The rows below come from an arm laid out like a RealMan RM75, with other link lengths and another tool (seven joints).
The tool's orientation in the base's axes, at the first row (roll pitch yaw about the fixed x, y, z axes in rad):
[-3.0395, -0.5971, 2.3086]
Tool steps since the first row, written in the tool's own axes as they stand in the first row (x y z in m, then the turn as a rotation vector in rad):
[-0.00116, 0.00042, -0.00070, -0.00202, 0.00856, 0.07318]
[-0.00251, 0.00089, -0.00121, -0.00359, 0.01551, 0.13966]
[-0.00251, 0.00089, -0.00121, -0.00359, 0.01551, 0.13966]
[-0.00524, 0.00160, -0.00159, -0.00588, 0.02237, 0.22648]
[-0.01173, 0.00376, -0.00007, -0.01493, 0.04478, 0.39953]
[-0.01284, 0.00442, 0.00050, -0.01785, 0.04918, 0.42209]
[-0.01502, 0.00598, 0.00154, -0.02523, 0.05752, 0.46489]
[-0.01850, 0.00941, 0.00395, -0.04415, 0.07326, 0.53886]
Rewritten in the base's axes. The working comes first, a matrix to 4 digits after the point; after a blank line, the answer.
The tool's axes in the first row as the columns of a matrix, in the base's axes (used below as rounded here):
[-0.5563, 0.6976, -0.4516]
[0.6119, 0.7116, 0.3453]
[0.5622, -0.0843, -0.8227]

[0.00125, -0.00065, -0.00011, -0.02595, 0.03012, -0.06206]
[0.00256, -0.00132, -0.00049, -0.05025, 0.05706, -0.11822]
[0.00256, -0.00132, -0.00049, -0.05025, 0.05706, -0.11822]
[0.00475, -0.00262, -0.00177, -0.08340, 0.09052, -0.19152]
[0.00918, -0.00453, -0.00685, -0.14088, 0.16069, -0.34086]
[0.01000, -0.00454, -0.00800, -0.14638, 0.16982, -0.36143]
[0.01183, -0.00440, -0.01022, -0.15578, 0.18602, -0.40150]
[0.01507, -0.00326, -0.01444, -0.16768, 0.21118, -0.47432]

